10 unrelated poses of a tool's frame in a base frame.
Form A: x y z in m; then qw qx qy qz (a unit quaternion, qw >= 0).
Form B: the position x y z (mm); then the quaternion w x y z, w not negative. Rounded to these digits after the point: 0 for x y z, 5 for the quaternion.
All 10 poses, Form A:
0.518 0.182 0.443 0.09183 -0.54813 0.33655 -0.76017
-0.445 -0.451 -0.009 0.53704 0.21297 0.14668 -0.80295
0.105 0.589 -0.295 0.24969 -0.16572 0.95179 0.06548
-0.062 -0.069 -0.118 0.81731 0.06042 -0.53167 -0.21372
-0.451 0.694 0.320 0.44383 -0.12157 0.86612 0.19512
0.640 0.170 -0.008 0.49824 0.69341 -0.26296 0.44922
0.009 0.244 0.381 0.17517 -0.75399 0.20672 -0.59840
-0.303 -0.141 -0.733 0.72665 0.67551 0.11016 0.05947
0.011 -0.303 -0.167 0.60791 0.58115 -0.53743 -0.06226
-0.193 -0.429 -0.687 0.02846 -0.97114 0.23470 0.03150
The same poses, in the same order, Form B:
518 182 443 0.09183 -0.54813 0.33655 -0.76017
-445 -451 -9 0.53704 0.21297 0.14668 -0.80295
105 589 -295 0.24969 -0.16572 0.95179 0.06548
-62 -69 -118 0.81731 0.06042 -0.53167 -0.21372
-451 694 320 0.44383 -0.12157 0.86612 0.19512
640 170 -8 0.49824 0.69341 -0.26296 0.44922
9 244 381 0.17517 -0.75399 0.20672 -0.59840
-303 -141 -733 0.72665 0.67551 0.11016 0.05947
11 -303 -167 0.60791 0.58115 -0.53743 -0.06226
-193 -429 -687 0.02846 -0.97114 0.23470 0.03150

